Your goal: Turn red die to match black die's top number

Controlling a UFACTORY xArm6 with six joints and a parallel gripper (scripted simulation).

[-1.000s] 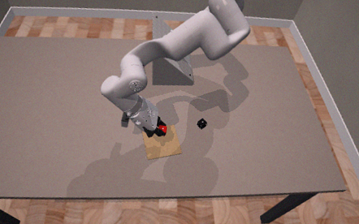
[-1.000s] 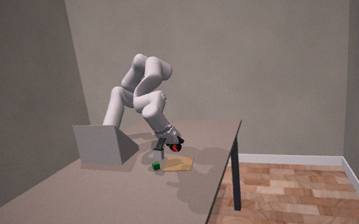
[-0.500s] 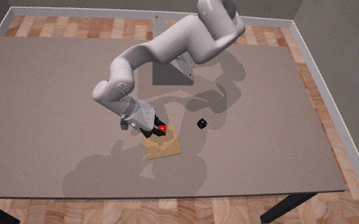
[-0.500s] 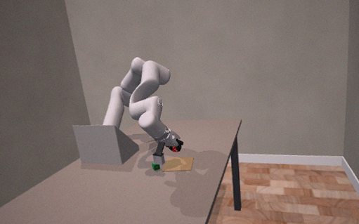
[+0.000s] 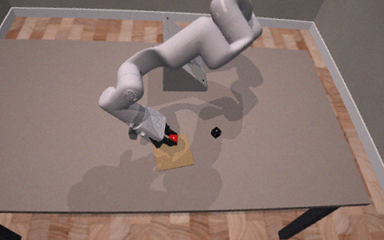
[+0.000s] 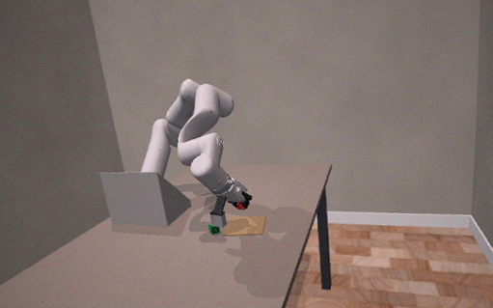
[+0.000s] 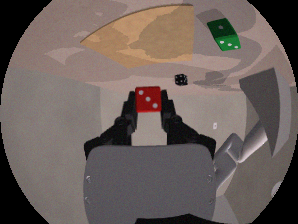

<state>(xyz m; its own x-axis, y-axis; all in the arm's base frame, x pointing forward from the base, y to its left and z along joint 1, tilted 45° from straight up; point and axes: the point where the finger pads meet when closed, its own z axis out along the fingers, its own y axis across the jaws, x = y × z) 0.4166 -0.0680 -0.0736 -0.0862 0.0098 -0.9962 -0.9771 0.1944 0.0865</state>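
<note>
Now: hand 10 cm above the tan mat and 1 cm to the right of it. From my hand the other things lie so: black die: 19 cm to the left, 8 cm below, 6 cm behind; then green die: 10 cm behind, 8 cm below, 4 cm to the right; then red die: 1 cm to the left, 1 cm below.
</note>
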